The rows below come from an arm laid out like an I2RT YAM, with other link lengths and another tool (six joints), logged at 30 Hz.
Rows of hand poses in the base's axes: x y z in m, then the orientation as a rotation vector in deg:
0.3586 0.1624 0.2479 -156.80 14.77 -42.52
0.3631 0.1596 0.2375 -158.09 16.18 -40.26
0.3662 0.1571 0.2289 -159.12 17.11 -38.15
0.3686 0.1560 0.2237 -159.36 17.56 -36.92
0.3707 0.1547 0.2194 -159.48 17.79 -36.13
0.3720 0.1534 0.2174 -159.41 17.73 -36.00
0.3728 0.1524 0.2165 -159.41 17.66 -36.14
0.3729 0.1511 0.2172 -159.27 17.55 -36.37
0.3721 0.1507 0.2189 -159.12 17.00 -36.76
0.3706 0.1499 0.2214 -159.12 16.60 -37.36
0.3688 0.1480 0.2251 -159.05 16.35 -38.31
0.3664 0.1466 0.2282 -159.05 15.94 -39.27
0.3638 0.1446 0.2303 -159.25 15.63 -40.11
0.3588 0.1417 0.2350 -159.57 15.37 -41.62
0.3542 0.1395 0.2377 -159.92 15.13 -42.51
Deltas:
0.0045 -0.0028 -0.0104 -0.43 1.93 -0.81
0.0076 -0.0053 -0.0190 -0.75 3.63 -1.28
0.0100 -0.0064 -0.0242 -0.62 4.53 -1.43
0.0121 -0.0077 -0.0285 -0.51 5.09 -1.49
0.0134 -0.0090 -0.0305 -0.41 5.15 -1.42
0.0142 -0.0100 -0.0314 -0.46 5.05 -1.39
0.0143 -0.0113 -0.0307 -0.39 4.86 -1.33
0.0135 -0.0117 -0.0290 -0.40 4.51 -0.99
0.0120 -0.0125 -0.0265 -0.59 4.08 -0.81
0.0102 -0.0144 -0.0228 -0.79 3.43 -0.77
0.0078 -0.0158 -0.0197 -1.09 2.77 -0.64
0.0052 -0.0178 -0.0176 -1.53 2.25 -0.60
0.0002 -0.0207 -0.0129 -2.27 1.34 -0.71
-0.0044 -0.0229 -0.0102 -2.87 0.84 -0.75

